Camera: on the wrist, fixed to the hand. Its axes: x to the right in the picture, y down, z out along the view.
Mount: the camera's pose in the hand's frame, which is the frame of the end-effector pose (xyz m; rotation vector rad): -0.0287 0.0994 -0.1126 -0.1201 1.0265 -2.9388
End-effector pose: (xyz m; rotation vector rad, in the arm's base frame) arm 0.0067 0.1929 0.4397 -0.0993 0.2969 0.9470
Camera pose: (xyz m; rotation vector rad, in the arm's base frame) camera -0.1129 0.2044 0.3451 -0.8088 0.5812 -2.1150
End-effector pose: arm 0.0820 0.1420 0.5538 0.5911 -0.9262 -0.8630
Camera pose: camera 0.2081 0.2282 0.5614 -1.4073 -1.4393 1.8158
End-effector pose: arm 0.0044 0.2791 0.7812 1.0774 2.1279 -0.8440
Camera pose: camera 0.0769 0.3974 0.8455 1.5610 -1.1982 0.2928
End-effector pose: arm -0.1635 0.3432 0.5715 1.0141 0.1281 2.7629
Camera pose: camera -0.2302 0.2384 0.4823 -0.7243 0.6666 0.0723
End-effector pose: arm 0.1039 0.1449 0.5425 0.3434 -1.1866 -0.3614
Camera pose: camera 0.2093 0.2542 0.5247 1.6809 1.2678 -2.2226
